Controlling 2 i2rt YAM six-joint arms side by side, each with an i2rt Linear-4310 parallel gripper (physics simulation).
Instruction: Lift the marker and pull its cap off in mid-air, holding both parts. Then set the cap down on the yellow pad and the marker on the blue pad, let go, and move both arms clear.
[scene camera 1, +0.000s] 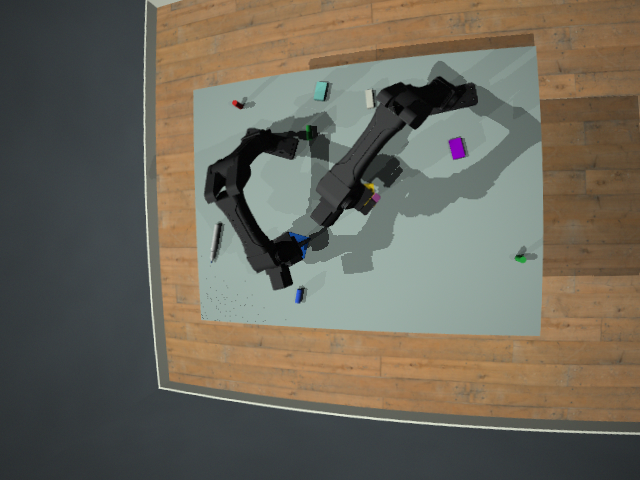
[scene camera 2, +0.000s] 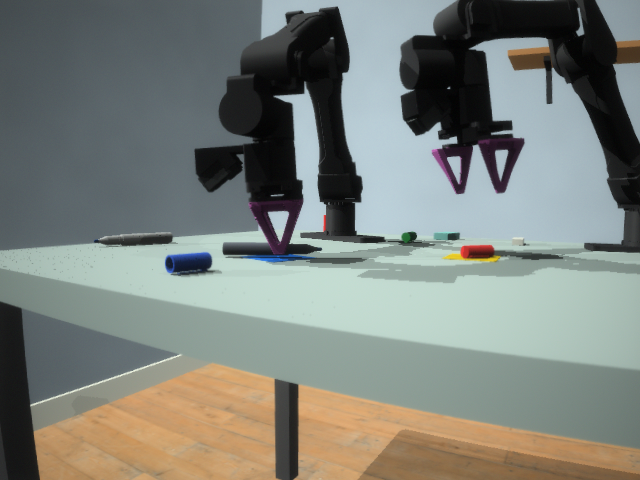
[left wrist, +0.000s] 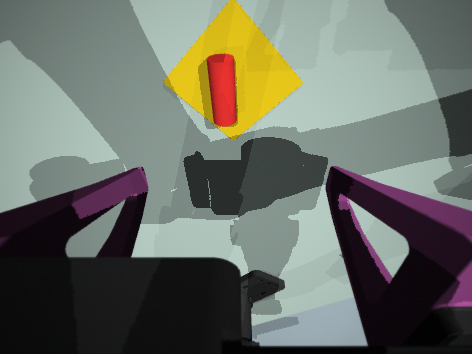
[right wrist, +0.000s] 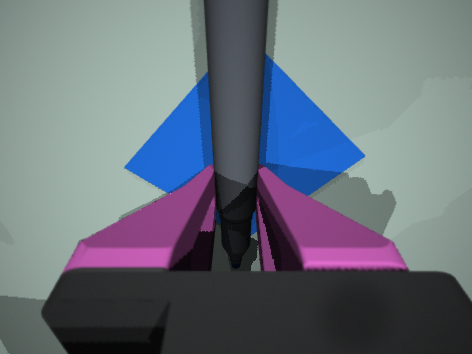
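Pixels of known places: left gripper, fingertip midpoint: (scene camera 2: 479, 193) (left wrist: 236, 176); right gripper, fingertip midpoint: (scene camera 1: 297, 245) (scene camera 2: 280, 253) (right wrist: 236, 176); left arm's base, origin of the base link: (scene camera 1: 443, 101); right arm's base, origin of the base link: (scene camera 1: 270, 143) (scene camera 2: 340, 239).
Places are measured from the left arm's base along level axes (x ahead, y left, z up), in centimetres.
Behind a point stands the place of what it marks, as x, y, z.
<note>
The dark grey uncapped marker (scene camera 2: 237, 248) @(39.8, -61.2, 1.3) (right wrist: 236, 100) @(38.5, -60.0, 2.1) lies level across the blue pad (scene camera 1: 298, 238) @(34.6, -55.4, 0.1) (scene camera 2: 279, 258) @(38.1, -55.6, 0.1) (right wrist: 310, 130) @(34.8, -58.8, 0.1), at or barely above it. My right gripper (scene camera 2: 279, 252) @(37.1, -56.0, 0.6) (right wrist: 236, 176) @(37.1, -56.0, 0.6) is shut on the marker near its tip end. The red cap (scene camera 2: 477, 251) @(26.2, -30.1, 1.1) (left wrist: 222, 92) @(25.2, -30.4, 1.9) lies on its side on the yellow pad (scene camera 1: 369, 187) @(22.3, -28.2, 0.0) (scene camera 2: 450, 257) @(26.3, -33.9, 0.1) (left wrist: 270, 80) @(22.5, -32.8, 0.1). My left gripper (scene camera 2: 480, 192) @(23.7, -30.2, 9.5) (left wrist: 236, 176) @(23.7, -30.2, 9.5) is open and empty, high above the table near the yellow pad. In scene camera 1 the arms hide the marker and the red cap.
A light grey marker (scene camera 1: 216, 241) @(30.3, -87.0, 1.4) (scene camera 2: 136, 238) @(31.3, -87.4, 1.2) and a blue tube (scene camera 1: 299, 295) @(54.1, -58.1, 1.9) (scene camera 2: 188, 262) @(55.3, -58.0, 1.3) lie near the right arm. A green cylinder (scene camera 1: 309, 132) @(0.2, -44.3, 2.0) (scene camera 2: 408, 237) @(2.4, -44.4, 1.1), red cylinder (scene camera 1: 237, 104) @(-16.1, -67.9, 4.1), teal block (scene camera 1: 321, 90) @(-13.1, -37.7, 1.5), white block (scene camera 1: 369, 98) @(-6.2, -22.6, 1.2), purple block (scene camera 1: 456, 148) @(15.9, 0.7, 1.5) and bright green piece (scene camera 1: 520, 258) @(52.0, 12.9, 4.7) are farther off.
</note>
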